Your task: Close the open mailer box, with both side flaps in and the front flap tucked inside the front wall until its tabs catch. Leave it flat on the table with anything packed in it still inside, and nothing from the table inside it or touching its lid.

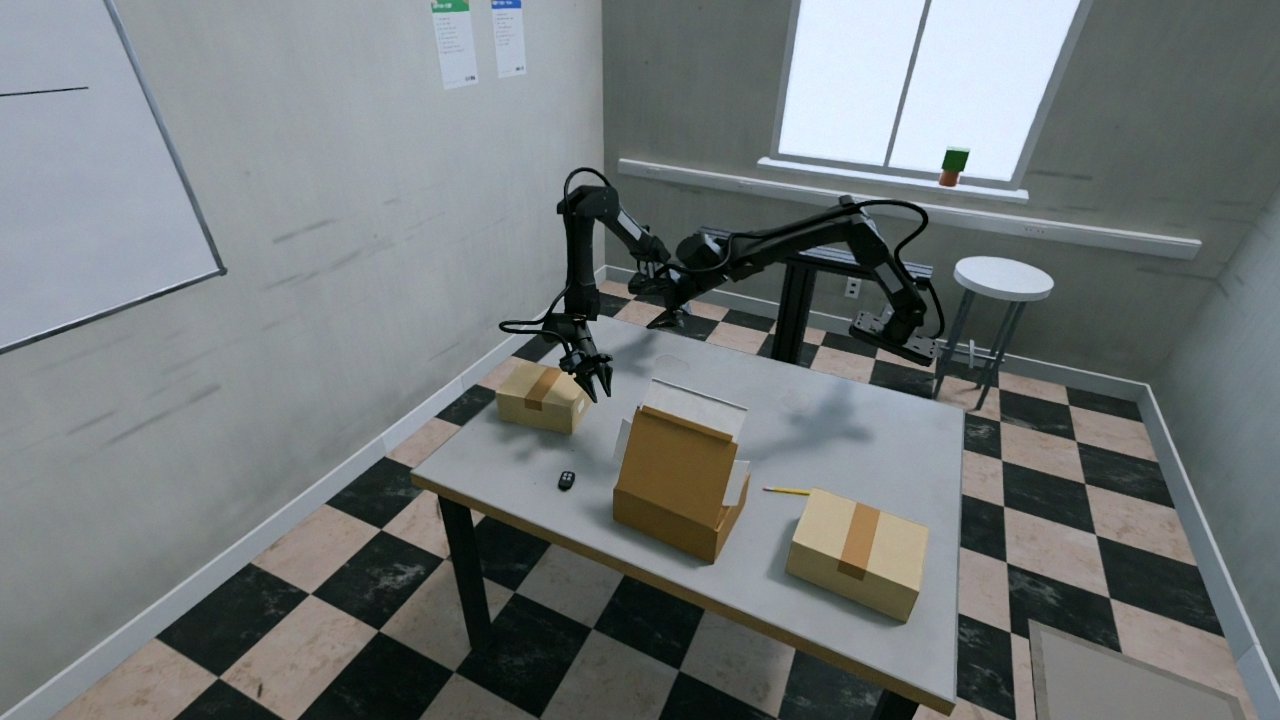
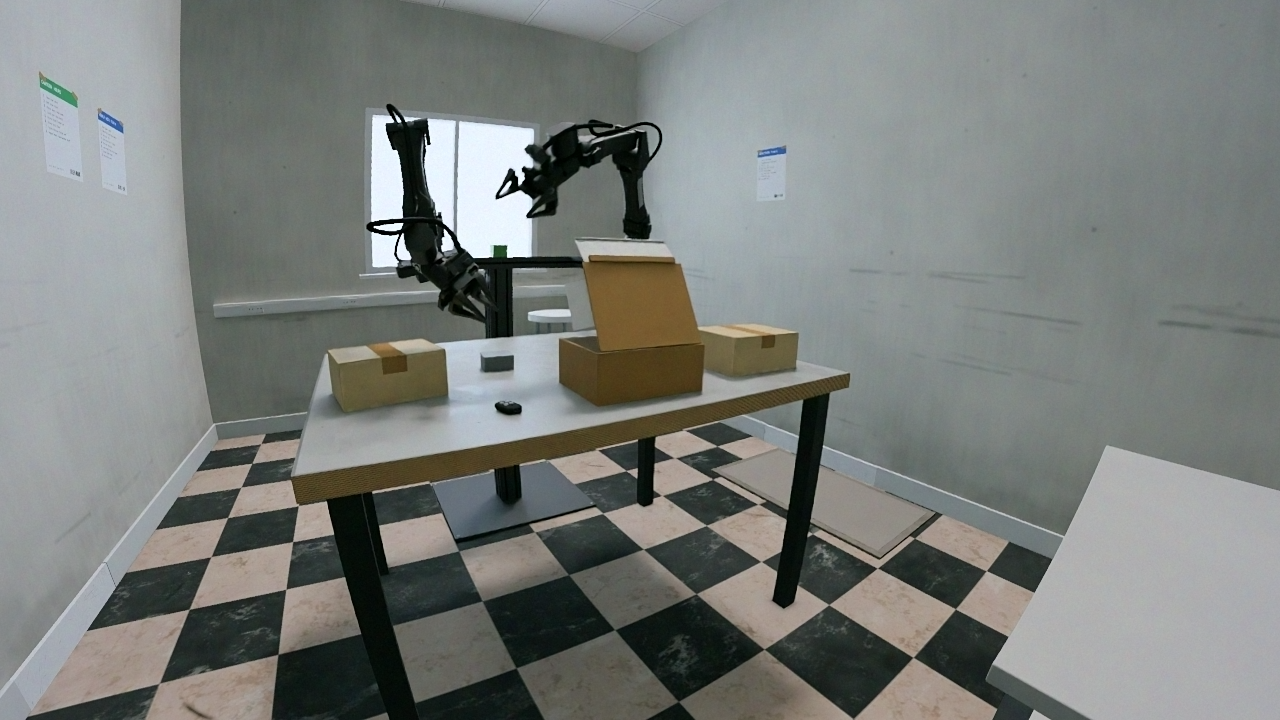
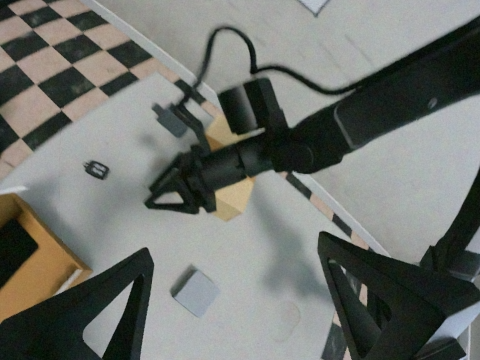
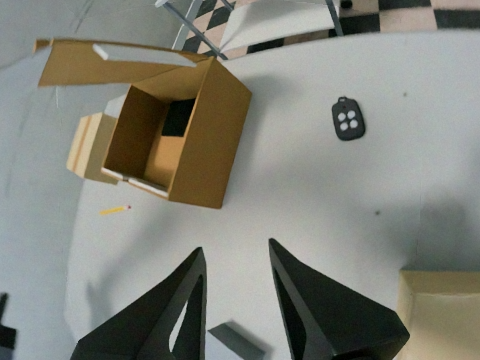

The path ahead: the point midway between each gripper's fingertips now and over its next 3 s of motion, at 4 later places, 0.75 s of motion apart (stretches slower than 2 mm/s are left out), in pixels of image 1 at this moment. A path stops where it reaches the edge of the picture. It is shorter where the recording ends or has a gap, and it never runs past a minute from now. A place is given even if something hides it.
My left gripper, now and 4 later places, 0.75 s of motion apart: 644,309; 708,327; 844,331; 950,316; 924,347
My right gripper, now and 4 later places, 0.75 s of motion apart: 602,400; 604,405; 611,404; 619,399; 626,406
